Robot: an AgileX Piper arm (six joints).
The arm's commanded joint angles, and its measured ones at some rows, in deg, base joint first. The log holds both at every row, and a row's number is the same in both.
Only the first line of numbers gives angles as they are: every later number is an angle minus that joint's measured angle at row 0.
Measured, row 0:
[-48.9, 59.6, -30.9, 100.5, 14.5, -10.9]
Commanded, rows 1 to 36:
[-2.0, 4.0, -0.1, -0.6, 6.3, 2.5]
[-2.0, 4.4, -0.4, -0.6, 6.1, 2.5]
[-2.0, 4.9, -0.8, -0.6, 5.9, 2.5]
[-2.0, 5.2, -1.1, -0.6, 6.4, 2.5]
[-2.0, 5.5, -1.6, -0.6, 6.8, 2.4]
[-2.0, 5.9, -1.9, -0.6, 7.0, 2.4]
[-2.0, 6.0, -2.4, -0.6, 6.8, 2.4]
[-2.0, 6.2, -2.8, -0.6, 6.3, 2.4]
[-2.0, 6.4, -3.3, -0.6, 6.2, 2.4]
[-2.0, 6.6, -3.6, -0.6, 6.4, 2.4]
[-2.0, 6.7, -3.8, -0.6, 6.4, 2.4]
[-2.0, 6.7, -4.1, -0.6, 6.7, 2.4]
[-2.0, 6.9, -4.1, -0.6, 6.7, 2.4]
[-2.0, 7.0, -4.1, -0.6, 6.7, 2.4]
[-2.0, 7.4, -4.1, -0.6, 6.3, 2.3]
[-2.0, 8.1, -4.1, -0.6, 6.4, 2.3]
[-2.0, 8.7, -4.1, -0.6, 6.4, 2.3]
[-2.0, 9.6, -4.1, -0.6, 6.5, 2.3]
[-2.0, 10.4, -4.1, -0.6, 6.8, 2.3]
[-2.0, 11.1, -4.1, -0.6, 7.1, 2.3]
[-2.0, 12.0, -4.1, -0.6, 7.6, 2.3]
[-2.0, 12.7, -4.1, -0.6, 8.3, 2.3]
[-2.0, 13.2, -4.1, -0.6, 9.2, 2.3]
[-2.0, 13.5, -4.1, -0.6, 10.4, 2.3]
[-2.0, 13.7, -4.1, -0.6, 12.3, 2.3]
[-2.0, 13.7, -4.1, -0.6, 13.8, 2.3]
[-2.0, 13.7, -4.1, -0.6, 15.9, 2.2]
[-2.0, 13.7, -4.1, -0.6, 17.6, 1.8]
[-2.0, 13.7, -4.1, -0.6, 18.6, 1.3]
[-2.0, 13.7, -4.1, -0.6, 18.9, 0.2]
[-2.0, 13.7, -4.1, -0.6, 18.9, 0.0]
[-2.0, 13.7, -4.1, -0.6, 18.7, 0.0]
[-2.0, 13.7, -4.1, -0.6, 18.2, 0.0]
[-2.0, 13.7, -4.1, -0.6, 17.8, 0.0]
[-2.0, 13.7, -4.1, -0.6, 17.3, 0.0]
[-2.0, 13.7, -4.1, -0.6, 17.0, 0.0]
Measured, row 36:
[-2.2, 13.4, -3.9, 0.3, 13.9, 1.1]
